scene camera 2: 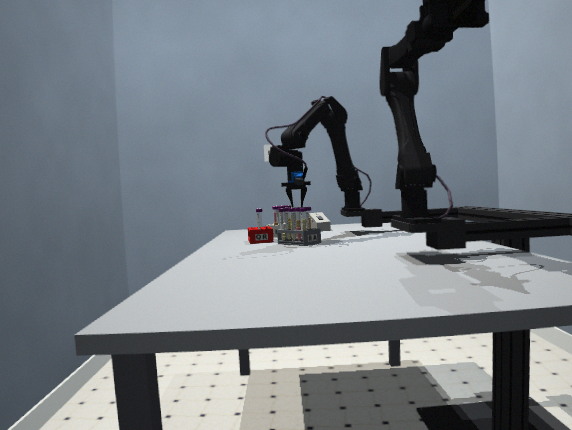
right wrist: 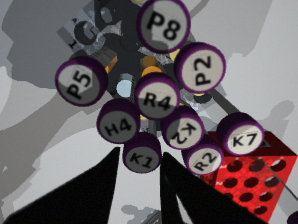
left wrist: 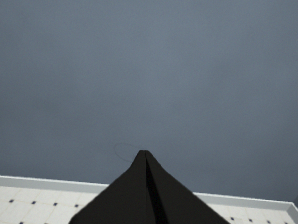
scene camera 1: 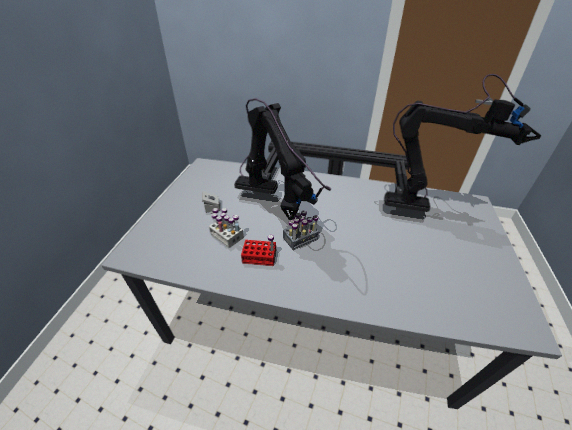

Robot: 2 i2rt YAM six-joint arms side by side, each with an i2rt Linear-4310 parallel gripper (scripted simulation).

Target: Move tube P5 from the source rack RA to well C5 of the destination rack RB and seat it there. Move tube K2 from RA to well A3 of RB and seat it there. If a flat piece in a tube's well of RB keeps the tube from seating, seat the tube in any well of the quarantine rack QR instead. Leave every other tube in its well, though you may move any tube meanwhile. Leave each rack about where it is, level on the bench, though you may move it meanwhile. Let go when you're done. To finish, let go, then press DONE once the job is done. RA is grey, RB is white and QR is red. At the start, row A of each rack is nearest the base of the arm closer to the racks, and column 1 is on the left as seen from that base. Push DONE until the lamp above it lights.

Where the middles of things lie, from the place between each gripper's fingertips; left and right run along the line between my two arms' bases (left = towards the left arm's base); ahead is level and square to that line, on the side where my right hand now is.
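The red rack QR (scene camera 1: 260, 251), which I can see, is 100 mm below my right hand, 110 mm to the right of it and 130 mm ahead of it.
As for my left gripper, it is 46 cm above the red rack QR, 36 cm short of it and 103 cm to the left of it. By its middle, the red rack QR is nearer to my right hand than to my left gripper.
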